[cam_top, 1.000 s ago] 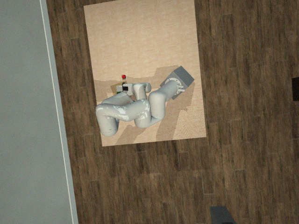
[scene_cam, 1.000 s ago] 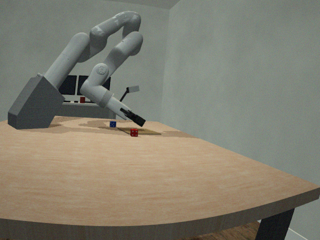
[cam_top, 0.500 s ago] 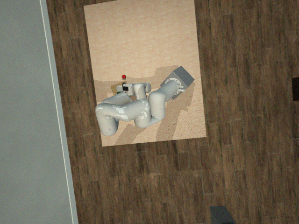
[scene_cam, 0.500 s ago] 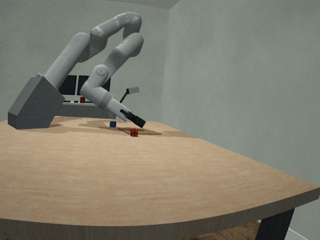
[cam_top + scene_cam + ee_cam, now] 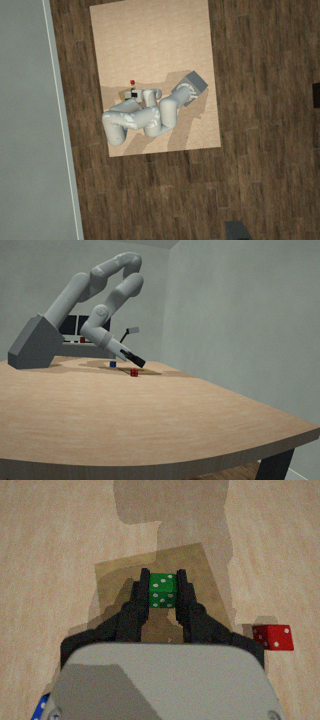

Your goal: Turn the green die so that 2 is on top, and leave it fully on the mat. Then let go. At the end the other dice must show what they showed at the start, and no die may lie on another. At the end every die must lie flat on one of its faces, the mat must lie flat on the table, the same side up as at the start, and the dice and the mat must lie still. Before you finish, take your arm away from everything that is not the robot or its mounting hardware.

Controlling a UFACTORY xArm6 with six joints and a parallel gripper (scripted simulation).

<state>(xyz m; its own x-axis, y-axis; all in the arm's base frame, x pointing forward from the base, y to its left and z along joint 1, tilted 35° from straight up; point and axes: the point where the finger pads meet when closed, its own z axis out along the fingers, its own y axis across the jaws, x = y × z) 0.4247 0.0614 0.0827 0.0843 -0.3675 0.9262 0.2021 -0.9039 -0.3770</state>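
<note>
The green die is 1 cm below my hand and 1 cm ahead of it. From my hand the other things lie so: tan mat: 4 cm below; then blue die: 12 cm behind, 7 cm to the left, 3 cm below; then red die: 12 cm to the right, 3 cm below, 1 cm behind.
</note>
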